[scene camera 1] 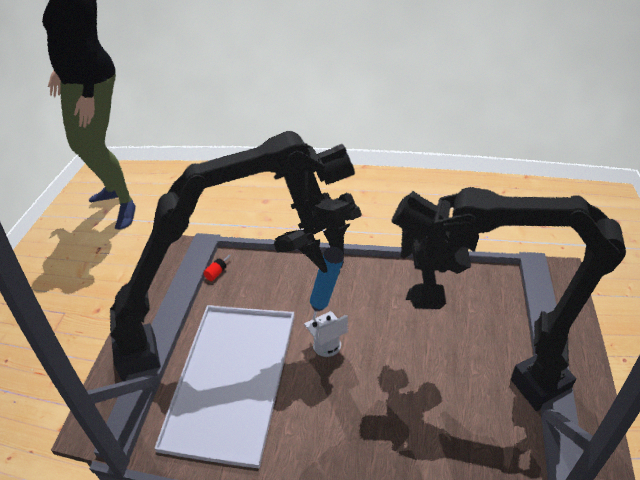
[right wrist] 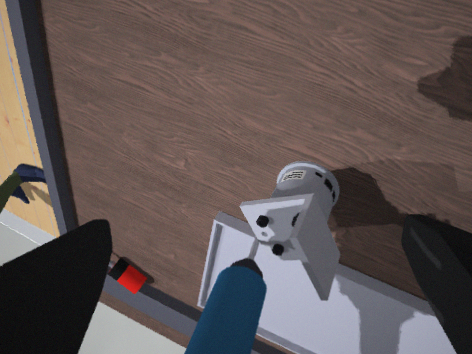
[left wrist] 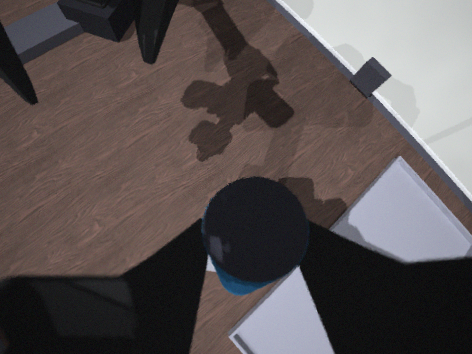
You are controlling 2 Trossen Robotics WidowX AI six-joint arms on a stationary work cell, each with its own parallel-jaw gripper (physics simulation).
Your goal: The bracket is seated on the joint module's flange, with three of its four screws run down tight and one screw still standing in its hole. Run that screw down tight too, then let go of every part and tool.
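My left gripper (scene camera 1: 328, 256) (left wrist: 249, 225) is shut on the blue screwdriver (scene camera 1: 325, 286) (left wrist: 255, 225) (right wrist: 230, 305), which slants down with its bit close to the bracket's edge. Whether the bit touches is unclear. The white bracket (scene camera 1: 330, 329) (right wrist: 320, 250) sits on the joint module (scene camera 1: 326, 347) (right wrist: 305, 181) and looks tilted. Black screw heads (scene camera 1: 328, 317) (right wrist: 262, 221) show on its plate; one is hidden in the right wrist view, and their heights cannot be told. My right gripper (scene camera 1: 426, 297) (right wrist: 259, 231) is open and empty, to the right of the module in the scene view.
A white tray (scene camera 1: 222, 382) (left wrist: 425, 220) (right wrist: 385, 295) lies left of the module in the scene view. A red screwdriver (scene camera 1: 212, 271) (right wrist: 131, 278) lies at the back left by the dark frame rail (scene camera 1: 178, 304). A person (scene camera 1: 85, 98) stands beyond the table.
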